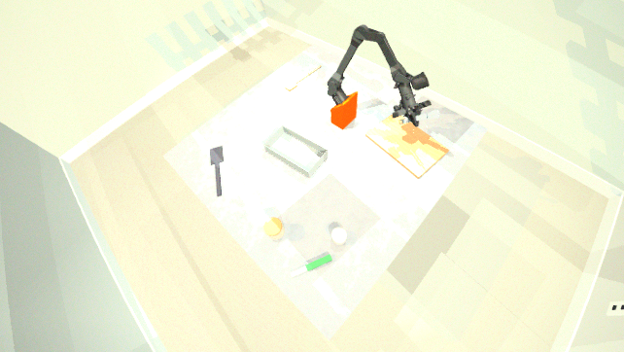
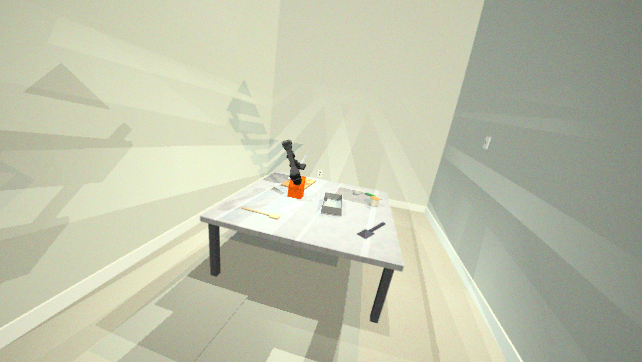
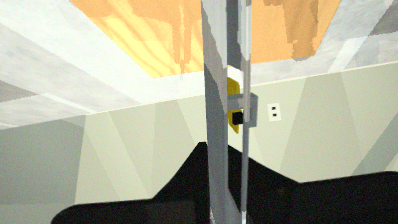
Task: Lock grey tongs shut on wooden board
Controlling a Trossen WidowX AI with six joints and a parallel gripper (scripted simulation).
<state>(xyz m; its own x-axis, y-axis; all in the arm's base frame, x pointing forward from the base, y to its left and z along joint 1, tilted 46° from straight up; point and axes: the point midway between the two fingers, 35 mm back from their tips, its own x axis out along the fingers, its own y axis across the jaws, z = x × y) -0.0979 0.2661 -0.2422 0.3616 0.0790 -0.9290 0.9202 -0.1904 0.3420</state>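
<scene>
Now: gripper tip 2 cm past the yellow mark, 5 cm to the left of it and 1 cm above it. The rest, counted from my gripper tip: wooden board: 2 cm to the right, 14 cm below; then roasting tin: 42 cm ahead, 42 cm to the right, 12 cm below; then dark spatula: 76 cm ahead, 69 cm to the right, 15 cm below.
</scene>
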